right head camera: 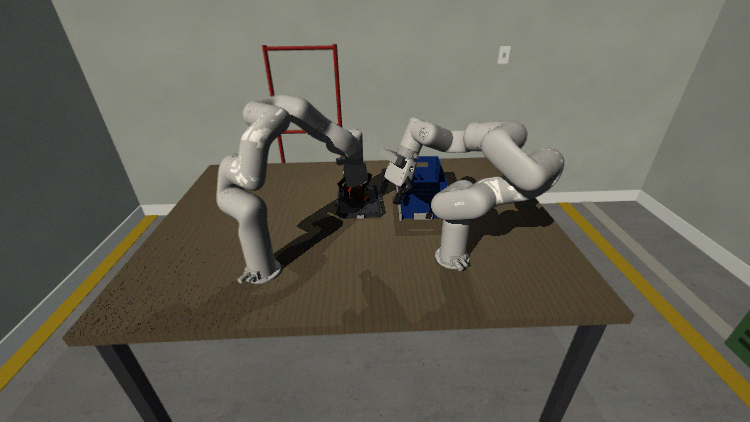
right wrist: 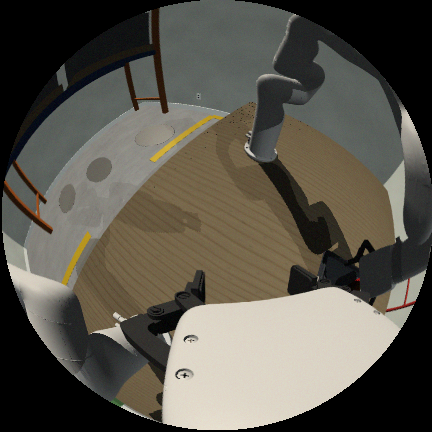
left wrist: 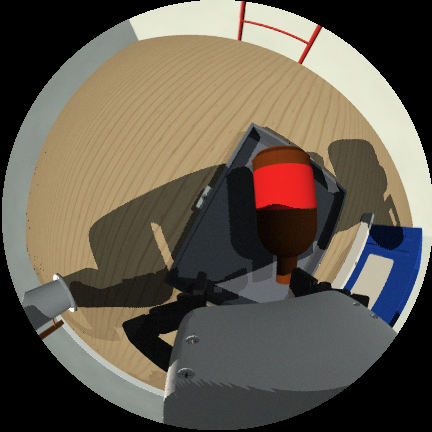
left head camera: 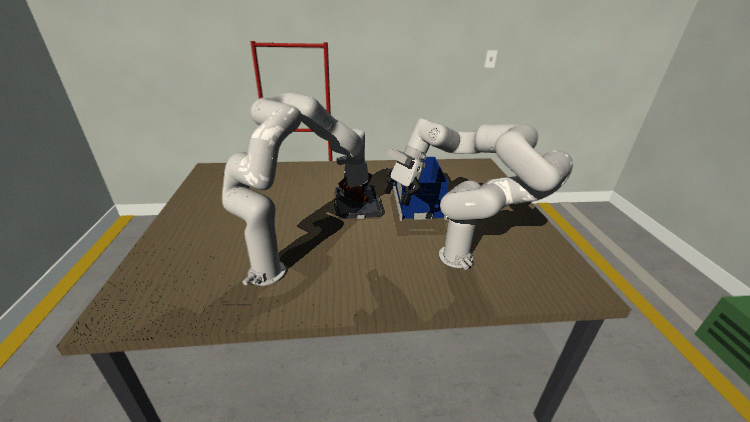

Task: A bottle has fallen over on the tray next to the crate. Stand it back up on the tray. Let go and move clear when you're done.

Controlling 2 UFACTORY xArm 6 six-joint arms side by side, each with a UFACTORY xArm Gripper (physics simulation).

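Frame: origin at the left arm's base, x up, y left, z back, level; metres.
Seen in the pictures: left gripper, fingertip midpoint: [right head camera: 355, 195] [right wrist: 347, 280] [left wrist: 250, 284] [left head camera: 355, 195]; right gripper, fingertip midpoint: [right head camera: 388, 198] [right wrist: 249, 282] [left head camera: 394, 198]; left arm's base, origin of the base link: [right head camera: 263, 271] [right wrist: 260, 150] [left wrist: 63, 292] [left head camera: 267, 273]; right arm's base, origin of the base link: [right head camera: 452, 257] [left head camera: 455, 257].
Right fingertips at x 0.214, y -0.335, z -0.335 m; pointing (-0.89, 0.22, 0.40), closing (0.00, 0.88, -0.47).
Note:
Pixels of each thing's top centre, then the offset from my right fingertips to it. Level surfaces: height alone.
- brown bottle with a red label, middle of its top: [left wrist: 302, 219] [right wrist: 361, 291] [left head camera: 356, 186] [right head camera: 357, 186] dx -0.135, dy +0.277, dz -0.252 m
- dark grey tray, middle of its top: [left wrist: 274, 235] [right wrist: 345, 292] [left head camera: 357, 198] [right head camera: 358, 198] dx -0.189, dy +0.263, dz -0.234 m
- blue crate, middle of its top: [right head camera: 421, 168] [left head camera: 421, 169] dx -0.039, dy +0.011, dz -0.367 m
- wooden table, its level: dx -0.214 m
The brown bottle with a red label [left head camera: 355, 192] [right head camera: 358, 193] [left wrist: 285, 185] lies on its side on the dark grey tray [left head camera: 368, 209] [right head camera: 368, 209] [left wrist: 200, 245]. In the left wrist view its neck points toward my left gripper [left wrist: 247, 284], near the right-hand finger. The left gripper is open, low over the tray, with its fingers apart and the bottle not clamped. My right gripper [left head camera: 399, 192] [right head camera: 391, 192] [right wrist: 249, 282] is open and empty, in front of the blue crate [left head camera: 431, 169] [right head camera: 427, 166] [left wrist: 407, 270]. In the head views the left gripper and its shadow partly hide the bottle.
The crate stands to the right of the tray in the head views, with the right gripper close to its left side. The wooden table [left head camera: 367, 246] [right head camera: 367, 246] carries both arms. A red frame [left head camera: 291, 45] [right head camera: 300, 47] stands behind the table.

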